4 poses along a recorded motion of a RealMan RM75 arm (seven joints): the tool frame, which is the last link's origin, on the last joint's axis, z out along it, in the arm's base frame.
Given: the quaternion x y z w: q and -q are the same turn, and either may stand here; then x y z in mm.
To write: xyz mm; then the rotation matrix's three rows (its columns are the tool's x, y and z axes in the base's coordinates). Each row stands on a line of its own. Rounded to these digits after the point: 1 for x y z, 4 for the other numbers.
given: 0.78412 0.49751 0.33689 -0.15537 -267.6 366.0 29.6
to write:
-267.6 366.0 29.6
0.2780 0.8849 0.3737
0.6755 -0.4567 0.5789
0.6829 0.0916 -0.7247

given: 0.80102 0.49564 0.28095 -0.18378 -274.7 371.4 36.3
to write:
-274.7 371.4 36.3
0.3508 0.8973 0.2679
0.6908 -0.4411 0.5729
0.6323 -0.0159 -0.7746

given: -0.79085 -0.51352 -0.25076 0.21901 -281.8 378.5 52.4
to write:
-281.8 378.5 52.4
0.3468 0.9221 0.1717
0.7024 -0.3767 0.6040
0.6216 -0.0889 -0.7783

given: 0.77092 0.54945 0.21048 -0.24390 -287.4 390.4 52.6
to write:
-287.4 390.4 52.6
0.3076 0.9498 0.0565
0.7445 -0.2772 0.6074
0.5925 -0.1448 -0.7924

